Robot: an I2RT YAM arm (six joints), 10 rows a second.
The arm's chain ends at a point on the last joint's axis. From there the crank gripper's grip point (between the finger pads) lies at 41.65 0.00 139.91 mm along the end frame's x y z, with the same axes.
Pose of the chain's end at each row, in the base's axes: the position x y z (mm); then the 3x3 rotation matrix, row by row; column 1 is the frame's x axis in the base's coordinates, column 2 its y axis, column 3 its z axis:
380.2 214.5 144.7; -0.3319 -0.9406 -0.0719; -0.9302 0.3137 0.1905; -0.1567 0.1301 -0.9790
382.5 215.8 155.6; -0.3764 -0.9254 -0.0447; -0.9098 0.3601 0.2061; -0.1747 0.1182 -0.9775
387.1 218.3 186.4; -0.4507 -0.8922 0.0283; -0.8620 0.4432 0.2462; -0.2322 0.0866 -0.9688
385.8 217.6 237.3; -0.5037 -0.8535 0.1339; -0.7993 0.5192 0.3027; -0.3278 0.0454 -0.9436
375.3 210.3 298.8; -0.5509 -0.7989 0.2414; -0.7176 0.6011 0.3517; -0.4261 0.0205 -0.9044
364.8 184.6 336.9; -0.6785 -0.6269 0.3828; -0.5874 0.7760 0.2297; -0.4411 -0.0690 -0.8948
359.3 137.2 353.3; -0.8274 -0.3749 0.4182; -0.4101 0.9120 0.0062; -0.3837 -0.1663 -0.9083
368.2 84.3 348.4; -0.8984 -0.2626 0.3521; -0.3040 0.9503 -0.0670; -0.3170 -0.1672 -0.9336
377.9 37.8 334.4; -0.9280 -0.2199 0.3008; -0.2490 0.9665 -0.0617; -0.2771 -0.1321 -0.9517
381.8 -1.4 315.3; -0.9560 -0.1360 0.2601; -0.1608 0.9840 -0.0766; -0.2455 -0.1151 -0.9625
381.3 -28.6 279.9; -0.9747 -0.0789 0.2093; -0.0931 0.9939 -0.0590; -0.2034 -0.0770 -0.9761
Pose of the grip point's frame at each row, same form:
356.3 202.4 1.2; -0.3319 -0.9406 -0.0719; -0.9302 0.3137 0.1905; -0.1567 0.1301 -0.9790
360.6 206.7 11.6; -0.3764 -0.9254 -0.0447; -0.9098 0.3601 0.2061; -0.1747 0.1182 -0.9775
372.3 216.8 41.2; -0.4507 -0.8922 0.0283; -0.8620 0.4432 0.2462; -0.2322 0.0866 -0.9688
383.6 226.7 91.6; -0.5037 -0.8535 0.1339; -0.7993 0.5192 0.3027; -0.3278 0.0454 -0.9436
386.1 229.6 154.5; -0.5509 -0.7989 0.2414; -0.7176 0.6011 0.3517; -0.4261 0.0205 -0.9044
390.1 192.3 193.3; -0.6785 -0.6269 0.3828; -0.5874 0.7760 0.2297; -0.4411 -0.0690 -0.8948
383.3 121.0 210.2; -0.8274 -0.3749 0.4182; -0.4101 0.9120 0.0062; -0.3837 -0.1663 -0.9083
380.0 62.3 204.6; -0.8984 -0.2626 0.3521; -0.3040 0.9503 -0.0670; -0.3170 -0.1672 -0.9336
381.3 18.8 189.7; -0.9280 -0.2199 0.3008; -0.2490 0.9665 -0.0617; -0.2771 -0.1321 -0.9517
378.4 -18.8 170.4; -0.9560 -0.1360 0.2601; -0.1608 0.9840 -0.0766; -0.2455 -0.1151 -0.9625
370.0 -40.7 134.9; -0.9747 -0.0789 0.2093; -0.0931 0.9939 -0.0590; -0.2034 -0.0770 -0.9761

